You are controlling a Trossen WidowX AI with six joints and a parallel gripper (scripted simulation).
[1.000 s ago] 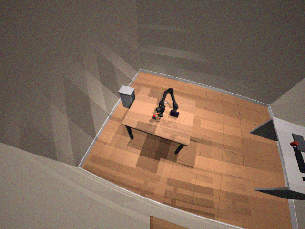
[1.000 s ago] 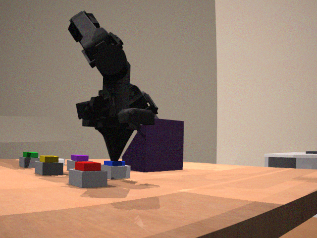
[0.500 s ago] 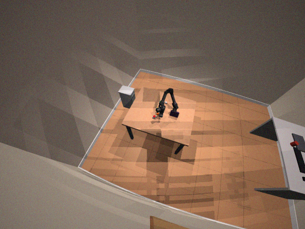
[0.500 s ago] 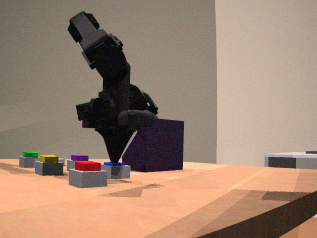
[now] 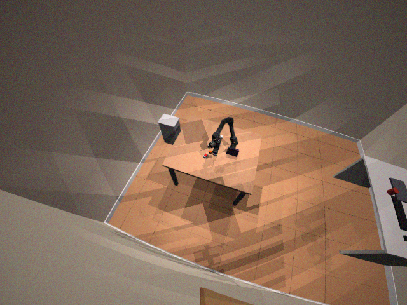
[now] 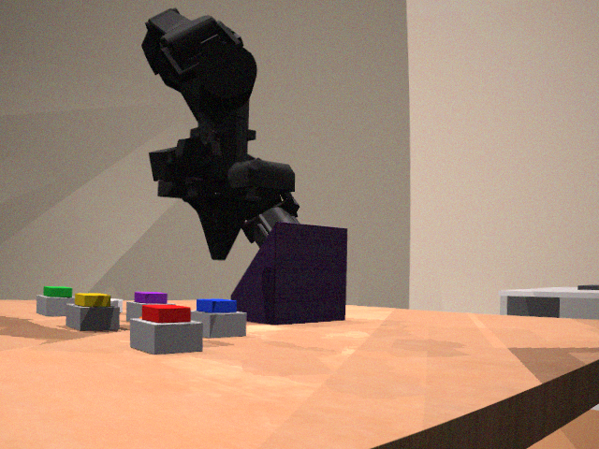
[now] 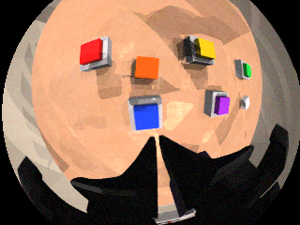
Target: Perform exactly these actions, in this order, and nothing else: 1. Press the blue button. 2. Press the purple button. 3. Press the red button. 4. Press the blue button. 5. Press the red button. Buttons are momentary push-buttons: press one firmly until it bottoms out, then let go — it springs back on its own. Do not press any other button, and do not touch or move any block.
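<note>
Right now my gripper tip is 5 cm above the blue button and 1 cm to the right of it. From my gripper tip the other things lie so: red button 10 cm ahead, 9 cm to the left, 5 cm below; then orange block 7 cm below, 7 cm ahead, 1 cm to the left; then purple button 13 cm to the right, 5 cm below, 3 cm ahead.
</note>
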